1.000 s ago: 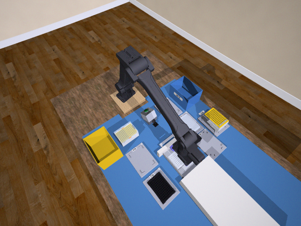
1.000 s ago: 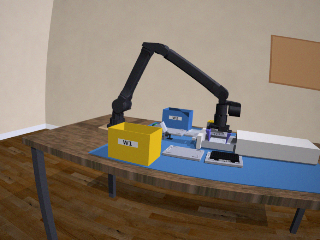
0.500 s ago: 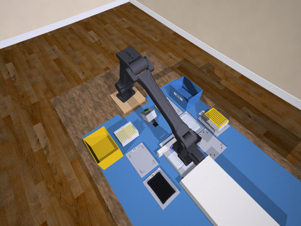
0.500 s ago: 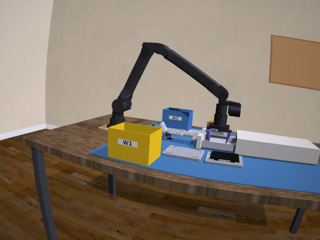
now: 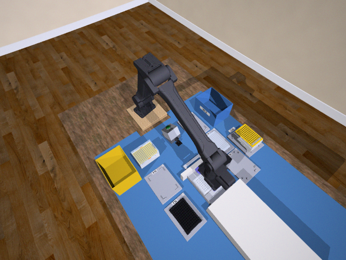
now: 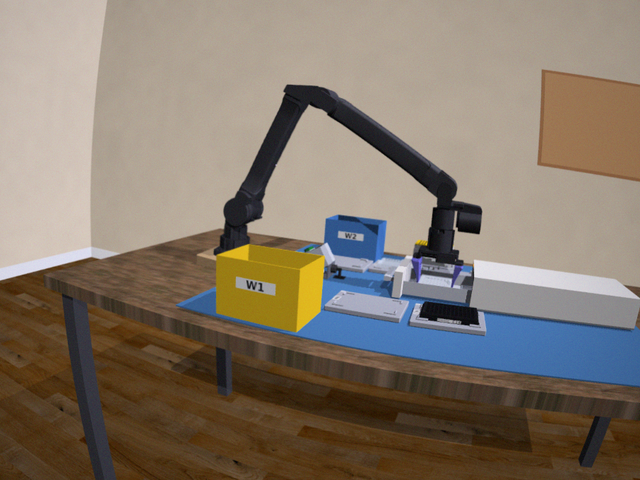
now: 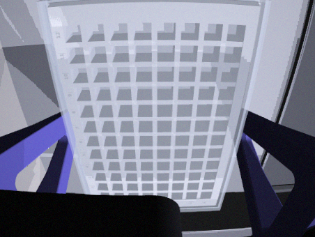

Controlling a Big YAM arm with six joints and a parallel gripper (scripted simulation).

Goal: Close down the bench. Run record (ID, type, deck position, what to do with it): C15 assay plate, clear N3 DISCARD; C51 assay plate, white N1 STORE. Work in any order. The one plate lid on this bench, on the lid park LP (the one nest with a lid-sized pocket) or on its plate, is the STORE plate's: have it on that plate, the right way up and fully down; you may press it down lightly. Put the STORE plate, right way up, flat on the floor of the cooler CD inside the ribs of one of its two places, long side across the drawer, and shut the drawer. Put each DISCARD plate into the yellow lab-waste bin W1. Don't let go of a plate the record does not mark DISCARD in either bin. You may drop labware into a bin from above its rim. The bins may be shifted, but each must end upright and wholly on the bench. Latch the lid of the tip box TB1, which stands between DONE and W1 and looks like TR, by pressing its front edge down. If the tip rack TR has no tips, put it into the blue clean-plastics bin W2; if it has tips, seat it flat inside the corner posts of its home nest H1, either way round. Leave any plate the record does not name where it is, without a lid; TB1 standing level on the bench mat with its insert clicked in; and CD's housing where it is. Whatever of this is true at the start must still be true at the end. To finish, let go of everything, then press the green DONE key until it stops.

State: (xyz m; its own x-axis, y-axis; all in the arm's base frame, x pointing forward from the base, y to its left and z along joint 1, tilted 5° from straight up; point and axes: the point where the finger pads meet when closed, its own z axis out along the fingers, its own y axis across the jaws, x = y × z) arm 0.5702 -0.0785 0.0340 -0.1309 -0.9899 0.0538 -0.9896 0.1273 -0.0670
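My gripper is now right at the white plate. The rest, counted from my hand: cooler drawer: 40 mm ahead; clear plate lid: right at my hand; white cooler CD: 170 mm ahead, 20 mm to the right, 10 mm above.
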